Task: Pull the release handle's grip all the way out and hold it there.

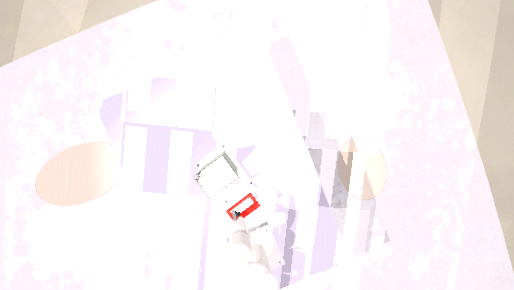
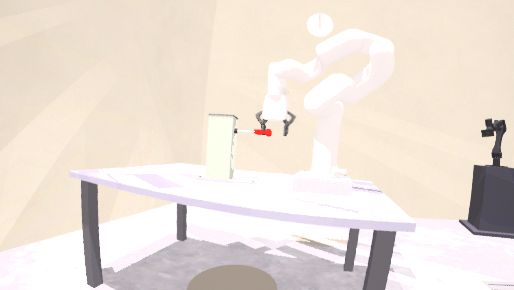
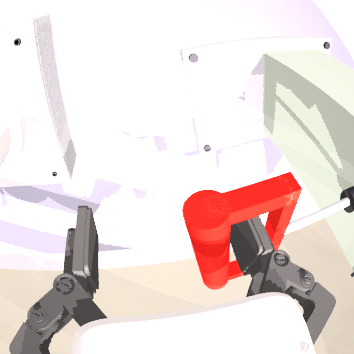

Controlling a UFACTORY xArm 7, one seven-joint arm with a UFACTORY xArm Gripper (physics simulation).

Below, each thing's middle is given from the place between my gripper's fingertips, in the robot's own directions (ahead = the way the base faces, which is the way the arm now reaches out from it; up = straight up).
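The white base plate [image 3: 225, 80] is 190 mm below my hand, and it's also 30 mm to the left of it and 180 mm ahead of it.
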